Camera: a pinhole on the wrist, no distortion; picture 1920 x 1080 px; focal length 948.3 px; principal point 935.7 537.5 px. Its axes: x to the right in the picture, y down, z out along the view. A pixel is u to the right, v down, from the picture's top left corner.
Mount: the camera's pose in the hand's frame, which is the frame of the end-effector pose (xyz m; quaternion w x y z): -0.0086 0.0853 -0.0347 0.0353 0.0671 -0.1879 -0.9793
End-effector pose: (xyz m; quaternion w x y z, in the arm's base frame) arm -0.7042 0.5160 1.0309 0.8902 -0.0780 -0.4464 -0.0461
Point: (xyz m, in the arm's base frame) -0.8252 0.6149 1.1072
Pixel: 838.0 1001.0
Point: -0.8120 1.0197 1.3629
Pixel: 369.2 189.1
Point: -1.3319 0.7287 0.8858
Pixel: 1685.9 750.0
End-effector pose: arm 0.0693 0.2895 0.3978 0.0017 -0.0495 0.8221 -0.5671
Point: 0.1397 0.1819 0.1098
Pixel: 1020.4 395.4
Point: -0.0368 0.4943 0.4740
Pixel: behind the camera
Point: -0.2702 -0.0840 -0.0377
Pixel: 123.7 552.7
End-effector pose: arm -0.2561 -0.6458 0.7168 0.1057 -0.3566 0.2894 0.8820
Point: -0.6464 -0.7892 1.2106
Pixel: 860.9 204.4
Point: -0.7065 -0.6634 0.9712
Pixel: 453.5 464.6
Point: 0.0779 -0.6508 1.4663
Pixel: outside the picture
